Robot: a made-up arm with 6 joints.
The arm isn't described. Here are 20 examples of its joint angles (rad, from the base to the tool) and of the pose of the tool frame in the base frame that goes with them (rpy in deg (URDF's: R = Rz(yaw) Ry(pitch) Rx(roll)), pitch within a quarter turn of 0, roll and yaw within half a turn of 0; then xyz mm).
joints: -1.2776 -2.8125 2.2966 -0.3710 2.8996 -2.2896
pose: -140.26 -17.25 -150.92 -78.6 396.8 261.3
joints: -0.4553 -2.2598 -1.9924 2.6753 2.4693 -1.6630
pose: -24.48 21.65 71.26 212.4 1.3 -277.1
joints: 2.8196 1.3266 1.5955 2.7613 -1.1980 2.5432
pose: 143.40 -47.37 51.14 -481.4 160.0 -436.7
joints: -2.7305 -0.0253 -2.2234 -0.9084 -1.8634 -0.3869
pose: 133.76 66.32 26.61 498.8 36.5 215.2
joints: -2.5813 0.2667 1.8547 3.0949 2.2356 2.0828
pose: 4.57 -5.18 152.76 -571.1 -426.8 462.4
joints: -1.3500 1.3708 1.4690 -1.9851 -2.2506 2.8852
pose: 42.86 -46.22 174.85 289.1 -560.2 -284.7
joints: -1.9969 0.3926 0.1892 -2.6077 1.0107 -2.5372
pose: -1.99 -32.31 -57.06 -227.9 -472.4 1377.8
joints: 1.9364 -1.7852 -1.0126 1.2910 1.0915 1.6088
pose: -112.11 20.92 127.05 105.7 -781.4 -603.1
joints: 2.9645 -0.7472 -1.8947 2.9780 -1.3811 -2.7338
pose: -45.64 -64.70 -131.97 789.6 -170.2 -3.3
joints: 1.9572 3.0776 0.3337 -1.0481 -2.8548 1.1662
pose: 27.35 -3.13 -119.79 -45.8 -124.4 -812.1
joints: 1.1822 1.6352 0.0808 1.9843 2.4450 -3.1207
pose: -68.09 -11.14 114.14 275.5 1044.4 137.8
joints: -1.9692 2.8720 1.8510 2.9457 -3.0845 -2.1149
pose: 87.23 19.92 -24.41 212.1 372.8 -235.5
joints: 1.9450 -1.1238 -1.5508 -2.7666 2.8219 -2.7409
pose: 8.95 43.54 114.82 204.6 -617.4 -96.9
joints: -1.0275 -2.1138 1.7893 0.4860 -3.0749 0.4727
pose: -178.02 15.19 121.86 -268.7 537.4 489.2
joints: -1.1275 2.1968 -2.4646 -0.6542 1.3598 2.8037
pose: 19.73 -64.36 53.05 99.3 -295.1 673.5
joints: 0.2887 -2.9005 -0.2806 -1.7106 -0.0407 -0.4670
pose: -177.09 0.79 -38.63 -95.7 32.7 -1107.3
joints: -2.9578 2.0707 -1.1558 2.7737 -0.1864 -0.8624
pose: 60.68 -19.26 -73.28 -1088.6 -245.6 483.5
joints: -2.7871 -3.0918 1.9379 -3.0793 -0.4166 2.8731
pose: 9.45 -41.43 -175.95 741.0 214.3 129.8
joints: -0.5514 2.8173 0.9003 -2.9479 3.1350 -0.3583
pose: 19.00 -27.97 111.99 -98.0 121.7 -707.5
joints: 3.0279 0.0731 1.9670 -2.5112 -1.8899 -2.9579
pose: 143.78 -47.77 -3.59 -581.4 -71.1 297.6
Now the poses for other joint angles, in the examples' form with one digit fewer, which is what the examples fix.
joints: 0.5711 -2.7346 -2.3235 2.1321 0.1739 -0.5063
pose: 65.1 0.4 131.8 470 390 74
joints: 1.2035 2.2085 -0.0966 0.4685 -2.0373 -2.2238
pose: -19.7 13.7 -74.0 365 927 -297
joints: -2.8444 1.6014 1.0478 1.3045 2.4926 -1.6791
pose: 42.7 31.4 29.1 -665 -350 -326
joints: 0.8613 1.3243 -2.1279 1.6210 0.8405 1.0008
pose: 8.8 63.8 -176.6 -199 20 888
